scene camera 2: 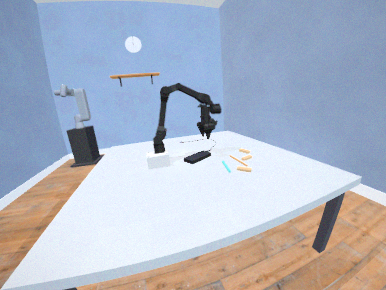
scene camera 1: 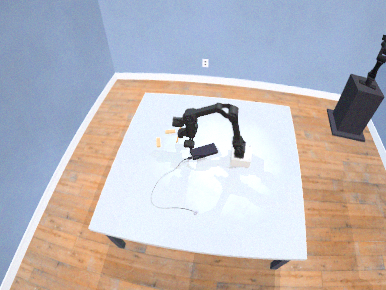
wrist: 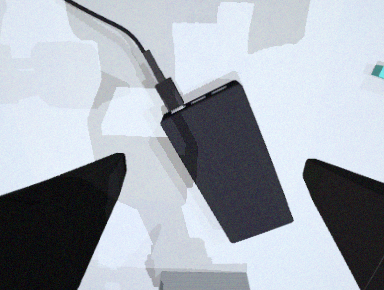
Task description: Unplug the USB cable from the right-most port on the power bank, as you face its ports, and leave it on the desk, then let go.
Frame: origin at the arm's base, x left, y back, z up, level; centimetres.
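Seen in the pictures: gripper, between the fingertips: (scene camera 2: 205,138) (wrist: 215,164); arm's base, origin of its link: (scene camera 2: 159,151) (scene camera 1: 239,154).
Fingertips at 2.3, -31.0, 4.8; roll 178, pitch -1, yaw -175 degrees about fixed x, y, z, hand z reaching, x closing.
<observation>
Pixels of each thing's top centre, then the offset from my fingertips to it, as dx, dy, dz. Level surfaces: height alone.
- dark flat power bank, centre of its top: (wrist: 236,179) (scene camera 2: 197,155) (scene camera 1: 204,150) -4.2, +7.1, -9.8
- white desk, height of its surface: dz -12.0
- dark USB plug, centre of its top: (wrist: 164,86) +3.8, -1.4, -10.5
- orange stick, centre of its top: (scene camera 2: 237,159) -17.7, -14.7, -11.3
- teal stick, centre of its top: (scene camera 2: 226,165) -23.1, -4.6, -11.0
A dark flat power bank (scene camera 1: 205,151) (scene camera 2: 197,157) (wrist: 225,160) lies on the white desk (scene camera 1: 130,220) (scene camera 2: 165,210). In the wrist view its ported end is at the upper left, with several slots. A dark USB plug (wrist: 170,94) sits in the slot at the left end in that view, the right-most port when facing the ports. Its thin cable (scene camera 1: 151,195) (scene camera 2: 215,145) (wrist: 125,31) curves away over the desk. My gripper (scene camera 1: 191,149) (scene camera 2: 207,136) (wrist: 215,164) is open and empty, pointing down above the desk, its fingertips apart either side of the power bank in the wrist view.
Small wooden blocks (scene camera 1: 158,142) (scene camera 2: 244,169), an orange stick (scene camera 2: 238,160) and a teal stick (scene camera 2: 226,166) (wrist: 378,71) lie beyond the power bank. My arm's white base (scene camera 1: 240,161) (scene camera 2: 158,160) stands near its other side. Another robot's dark pedestal (scene camera 1: 357,105) (scene camera 2: 84,145) stands off the desk.
</observation>
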